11 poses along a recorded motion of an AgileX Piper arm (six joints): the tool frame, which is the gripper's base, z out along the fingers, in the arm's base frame.
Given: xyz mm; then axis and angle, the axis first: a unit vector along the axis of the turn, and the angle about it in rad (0 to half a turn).
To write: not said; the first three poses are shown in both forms.
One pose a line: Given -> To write
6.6 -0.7 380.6 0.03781 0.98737 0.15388 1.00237 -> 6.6 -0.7 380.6 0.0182 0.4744 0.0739 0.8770
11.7 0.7 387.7 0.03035 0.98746 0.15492 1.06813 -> 11.7 0.7 387.7 0.0154 0.5027 0.0789 0.8607
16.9 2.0 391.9 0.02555 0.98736 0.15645 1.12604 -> 16.9 2.0 391.9 0.0136 0.5270 0.0835 0.8456
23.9 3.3 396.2 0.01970 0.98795 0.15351 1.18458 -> 23.9 3.3 396.2 0.0110 0.5515 0.0857 0.8297
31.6 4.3 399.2 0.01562 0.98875 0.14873 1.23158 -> 31.6 4.3 399.2 0.0090 0.5711 0.0859 0.8163
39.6 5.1 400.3 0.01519 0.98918 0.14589 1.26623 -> 39.6 5.1 400.3 0.0090 0.5853 0.0863 0.8062
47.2 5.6 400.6 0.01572 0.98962 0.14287 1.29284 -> 47.2 5.6 400.6 0.0095 0.5961 0.0861 0.7982
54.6 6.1 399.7 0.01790 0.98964 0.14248 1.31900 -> 54.6 6.1 399.7 0.0110 0.6064 0.0873 0.7903
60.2 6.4 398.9 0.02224 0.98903 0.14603 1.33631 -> 60.2 6.4 398.9 0.0138 0.6127 0.0905 0.7850
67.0 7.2 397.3 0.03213 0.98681 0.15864 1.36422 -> 67.0 7.2 397.3 0.0203 0.6221 0.1000 0.7762
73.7 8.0 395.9 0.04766 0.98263 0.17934 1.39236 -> 73.7 8.0 395.9 0.0306 0.6302 0.1150 0.7673
